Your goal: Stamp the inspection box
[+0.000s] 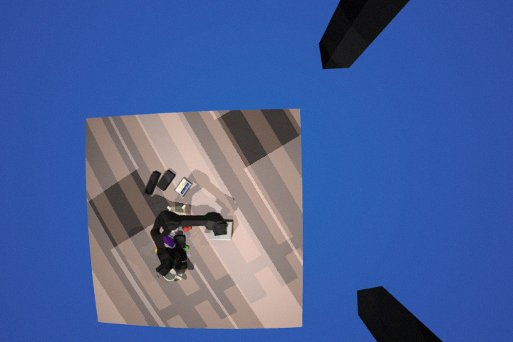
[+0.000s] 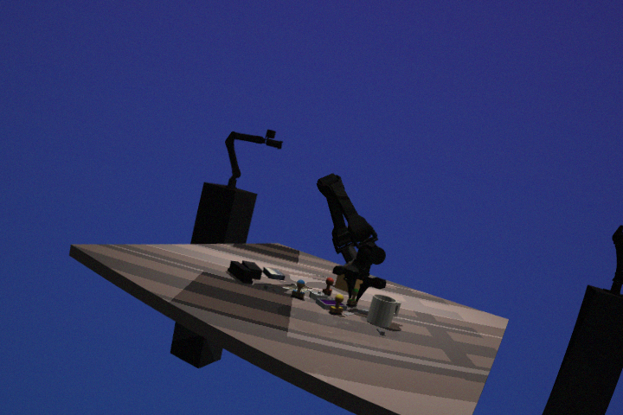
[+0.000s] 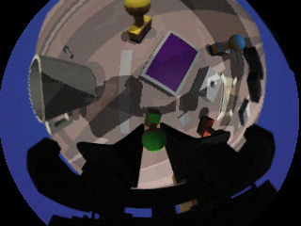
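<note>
My gripper tip is 9 cm short of the purple ink pad, 4 cm to the left of it and 2 cm above it. Also, from my gripper tip: green-knobbed stamp (right at my gripper tip); then red-knobbed stamp (11 cm to the right, 3 cm behind); then yellow-knobbed stamp (15 cm ahead).
</note>
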